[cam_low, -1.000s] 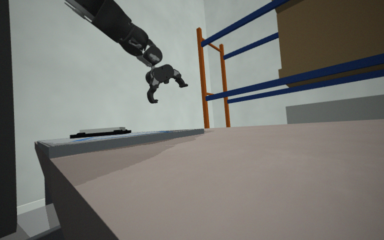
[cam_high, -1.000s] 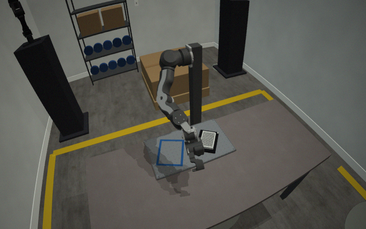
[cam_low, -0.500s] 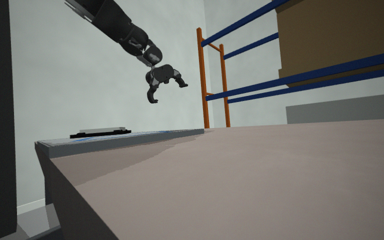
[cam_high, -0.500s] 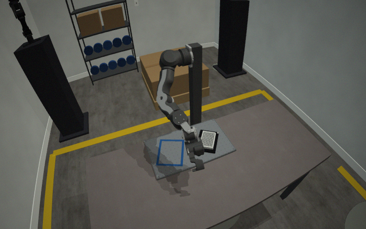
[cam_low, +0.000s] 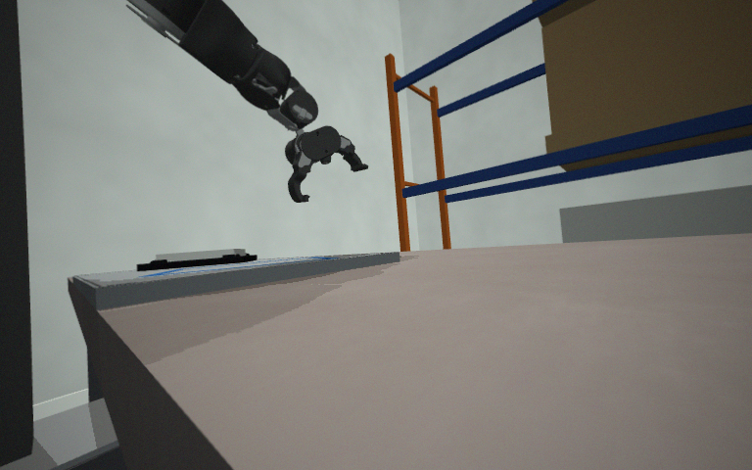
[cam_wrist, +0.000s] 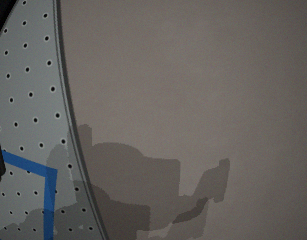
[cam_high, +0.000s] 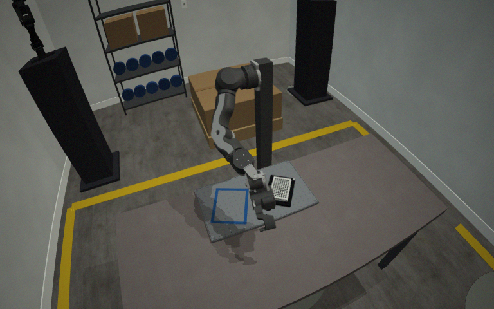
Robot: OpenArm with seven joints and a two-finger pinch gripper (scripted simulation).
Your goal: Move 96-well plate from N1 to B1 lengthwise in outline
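Right now the white 96-well plate is 20 cm behind my hand, 17 cm to the left of it and 11 cm below it. From my hand the other things lie so: black plate nest N1 (20 cm behind, 17 cm to the left, 13 cm below).
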